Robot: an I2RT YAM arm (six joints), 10 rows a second.
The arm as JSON. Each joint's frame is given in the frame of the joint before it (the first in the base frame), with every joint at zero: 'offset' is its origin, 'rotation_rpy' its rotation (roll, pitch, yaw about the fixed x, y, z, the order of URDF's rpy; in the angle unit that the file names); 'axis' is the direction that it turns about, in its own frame. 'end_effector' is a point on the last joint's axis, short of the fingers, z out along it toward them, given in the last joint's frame.
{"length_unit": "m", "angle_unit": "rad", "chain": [
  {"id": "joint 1", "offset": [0.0, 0.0, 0.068], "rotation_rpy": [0.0, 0.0, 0.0], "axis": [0.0, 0.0, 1.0]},
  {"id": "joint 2", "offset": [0.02, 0.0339, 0.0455], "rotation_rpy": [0.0, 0.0, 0.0], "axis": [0.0, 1.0, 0.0]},
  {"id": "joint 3", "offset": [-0.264, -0.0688, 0.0], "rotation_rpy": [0.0, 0.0, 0.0], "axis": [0.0, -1.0, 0.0]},
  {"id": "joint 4", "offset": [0.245, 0.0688, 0.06], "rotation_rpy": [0.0, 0.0, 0.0], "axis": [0.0, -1.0, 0.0]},
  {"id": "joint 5", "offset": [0.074, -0.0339, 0.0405], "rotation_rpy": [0.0, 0.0, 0.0], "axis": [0.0, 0.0, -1.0]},
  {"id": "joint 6", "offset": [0.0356, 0.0, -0.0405], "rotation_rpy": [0.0, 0.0, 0.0], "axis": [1.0, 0.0, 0.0]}
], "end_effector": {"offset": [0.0, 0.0, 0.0], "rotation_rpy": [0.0, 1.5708, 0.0]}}
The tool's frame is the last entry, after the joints.
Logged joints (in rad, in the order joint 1, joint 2, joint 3, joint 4, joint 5, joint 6), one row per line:
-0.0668, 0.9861, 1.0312, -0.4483, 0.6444, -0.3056
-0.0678, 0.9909, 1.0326, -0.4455, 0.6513, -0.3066
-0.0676, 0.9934, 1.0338, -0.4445, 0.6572, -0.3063
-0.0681, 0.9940, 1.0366, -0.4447, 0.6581, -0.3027
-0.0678, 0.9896, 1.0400, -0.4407, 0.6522, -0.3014
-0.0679, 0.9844, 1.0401, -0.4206, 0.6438, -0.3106
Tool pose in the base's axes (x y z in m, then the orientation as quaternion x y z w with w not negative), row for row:
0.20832, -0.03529, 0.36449, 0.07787, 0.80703, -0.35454, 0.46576
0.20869, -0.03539, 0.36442, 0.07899, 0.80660, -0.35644, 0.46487
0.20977, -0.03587, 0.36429, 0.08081, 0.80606, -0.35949, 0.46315
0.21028, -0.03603, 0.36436, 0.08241, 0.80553, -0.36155, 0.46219
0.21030, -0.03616, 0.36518, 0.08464, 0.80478, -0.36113, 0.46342
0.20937, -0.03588, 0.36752, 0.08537, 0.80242, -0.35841, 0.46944
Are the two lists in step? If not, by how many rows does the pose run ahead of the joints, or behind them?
The pose runs 1 row behind the joints: the pose in row i belongs to the joints in row i - 1.
